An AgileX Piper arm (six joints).
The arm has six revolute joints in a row. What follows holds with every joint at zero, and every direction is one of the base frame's. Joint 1 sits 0.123 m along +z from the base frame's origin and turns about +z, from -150 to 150 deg. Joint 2 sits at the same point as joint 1 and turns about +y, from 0 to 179.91 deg. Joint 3 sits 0.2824 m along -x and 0.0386 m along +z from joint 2 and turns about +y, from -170 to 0 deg. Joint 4 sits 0.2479 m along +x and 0.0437 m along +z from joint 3 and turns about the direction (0.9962, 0, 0.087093), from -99.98 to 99.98 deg. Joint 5 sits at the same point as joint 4 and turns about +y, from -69.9 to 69.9 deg. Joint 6 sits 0.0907 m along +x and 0.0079 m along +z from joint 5 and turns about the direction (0.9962, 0, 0.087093), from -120 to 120 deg. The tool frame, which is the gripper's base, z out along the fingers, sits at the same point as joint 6; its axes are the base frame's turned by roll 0, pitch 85 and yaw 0 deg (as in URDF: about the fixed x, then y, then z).
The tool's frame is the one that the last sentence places.
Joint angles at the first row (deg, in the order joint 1, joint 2, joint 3, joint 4, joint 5, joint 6):
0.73, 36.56, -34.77, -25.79, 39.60, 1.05
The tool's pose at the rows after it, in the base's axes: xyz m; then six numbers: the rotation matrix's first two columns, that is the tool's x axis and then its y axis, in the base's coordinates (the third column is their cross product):
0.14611, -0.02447, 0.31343, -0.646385, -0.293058, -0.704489, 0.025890, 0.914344, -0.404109
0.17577, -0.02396, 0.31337, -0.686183, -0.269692, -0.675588, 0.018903, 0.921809, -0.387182
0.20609, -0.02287, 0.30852, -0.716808, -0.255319, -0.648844, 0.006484, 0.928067, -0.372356
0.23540, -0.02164, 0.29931, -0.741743, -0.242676, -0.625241, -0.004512, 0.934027, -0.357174
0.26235, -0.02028, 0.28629, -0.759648, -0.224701, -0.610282, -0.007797, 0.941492, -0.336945
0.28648, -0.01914, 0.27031, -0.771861, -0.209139, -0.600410, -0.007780, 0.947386, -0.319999
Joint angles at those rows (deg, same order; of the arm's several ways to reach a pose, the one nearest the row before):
0.74, 44.50, -38.63, -26.83, 39.85, 3.92
0.73, 52.31, -42.41, -27.05, 39.24, 5.77
0.73, 59.85, -45.84, -27.12, 37.90, 7.15
0.73, 67.00, -48.89, -27.30, 36.17, 8.61
0.73, 73.57, -51.37, -27.74, 33.89, 10.72
0.74, 79.61, -53.31, -28.94, 31.17, 13.45

